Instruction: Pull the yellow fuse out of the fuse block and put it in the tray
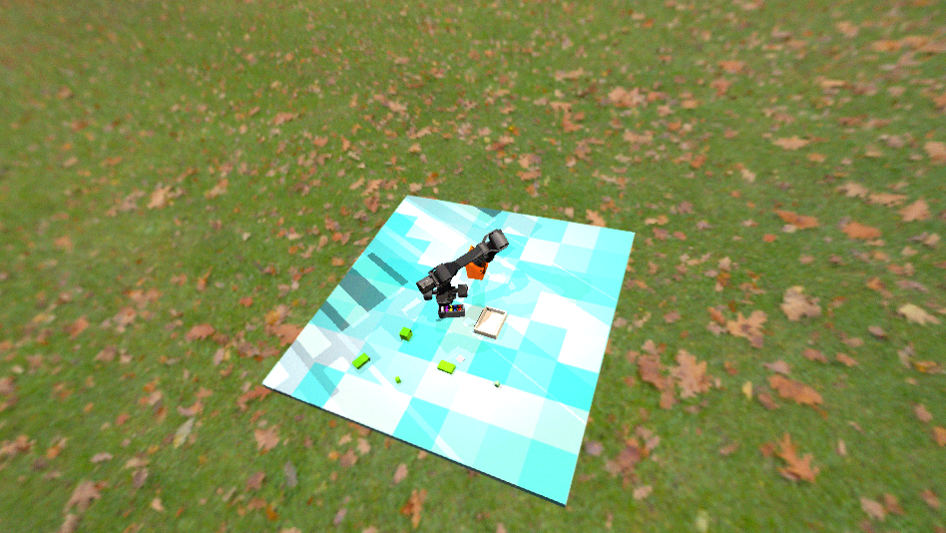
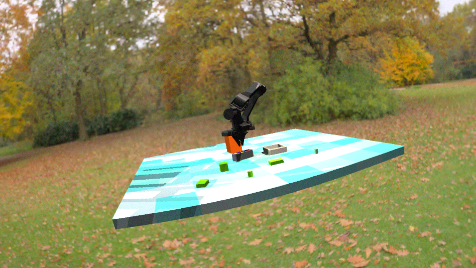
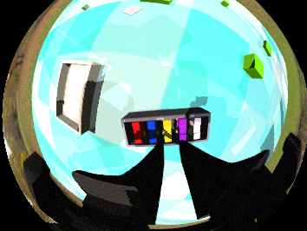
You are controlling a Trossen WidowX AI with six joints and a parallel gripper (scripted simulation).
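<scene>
Now: gripper tip 190 mm to the right of the pale tray, 70 mm above it and 30 mm short of it. The rest, counted from my gripper tip: cube (160 mm to the right, 150 mm ahead, 50 mm below).
</scene>
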